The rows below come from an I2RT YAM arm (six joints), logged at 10 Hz.
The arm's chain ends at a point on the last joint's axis. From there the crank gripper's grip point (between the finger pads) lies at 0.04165 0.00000 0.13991 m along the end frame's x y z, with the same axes.
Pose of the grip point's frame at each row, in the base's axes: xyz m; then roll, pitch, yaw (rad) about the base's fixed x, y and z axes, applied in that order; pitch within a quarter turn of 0, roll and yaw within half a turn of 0:
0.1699, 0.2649, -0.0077, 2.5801, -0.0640, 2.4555
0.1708, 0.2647, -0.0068, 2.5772, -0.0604, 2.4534
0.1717, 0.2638, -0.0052, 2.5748, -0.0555, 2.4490
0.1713, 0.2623, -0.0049, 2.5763, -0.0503, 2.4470
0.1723, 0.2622, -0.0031, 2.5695, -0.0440, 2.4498
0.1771, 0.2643, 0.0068, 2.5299, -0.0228, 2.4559
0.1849, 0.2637, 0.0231, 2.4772, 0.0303, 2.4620
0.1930, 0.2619, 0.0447, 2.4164, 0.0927, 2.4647
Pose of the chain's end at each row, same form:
0.1607, 0.1761, 0.1078, 2.5801, -0.0640, 2.4555
0.1609, 0.1760, 0.1087, 2.5772, -0.0604, 2.4534
0.1608, 0.1753, 0.1103, 2.5748, -0.0555, 2.4490
0.1599, 0.1743, 0.1110, 2.5763, -0.0503, 2.4470
0.1600, 0.1740, 0.1126, 2.5695, -0.0440, 2.4498
0.1605, 0.1741, 0.1204, 2.5299, -0.0228, 2.4559
0.1605, 0.1725, 0.1345, 2.4772, 0.0303, 2.4620
0.1596, 0.1697, 0.1528, 2.4164, 0.0927, 2.4647

